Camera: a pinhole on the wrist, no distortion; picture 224 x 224 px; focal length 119.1 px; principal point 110.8 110.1 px. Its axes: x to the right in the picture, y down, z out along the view. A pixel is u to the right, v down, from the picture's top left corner.
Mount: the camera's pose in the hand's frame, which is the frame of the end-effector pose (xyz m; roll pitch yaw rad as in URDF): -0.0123 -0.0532 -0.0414 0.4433 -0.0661 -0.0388
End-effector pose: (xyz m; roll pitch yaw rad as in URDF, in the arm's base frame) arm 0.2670 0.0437 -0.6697 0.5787 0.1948 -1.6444
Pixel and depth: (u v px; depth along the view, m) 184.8 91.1 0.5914
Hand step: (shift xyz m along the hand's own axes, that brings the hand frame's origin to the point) 0.3083 -0.4048 0.4756
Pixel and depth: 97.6 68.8 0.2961
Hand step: -0.0683 -0.2709 0.1794
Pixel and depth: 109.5 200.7 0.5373
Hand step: -0.0564 0.0874 0.6174
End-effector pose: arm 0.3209 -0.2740 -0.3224 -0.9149 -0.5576 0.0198
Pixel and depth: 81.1 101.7 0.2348
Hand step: -0.0887 -0.1660 0.1593
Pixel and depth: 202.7 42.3 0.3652
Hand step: 0.2394 -0.4077 0.2174
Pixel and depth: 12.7 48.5 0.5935
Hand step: -0.5470 -0.5647 0.3299
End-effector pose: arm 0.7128 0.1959 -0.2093 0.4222 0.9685 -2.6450
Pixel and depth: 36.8 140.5 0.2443
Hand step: -0.1819 -0.0951 0.1955
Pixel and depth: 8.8 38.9 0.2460
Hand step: -0.2421 -0.2828 0.1035
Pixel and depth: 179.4 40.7 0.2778
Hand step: 0.1250 -0.3241 0.1503
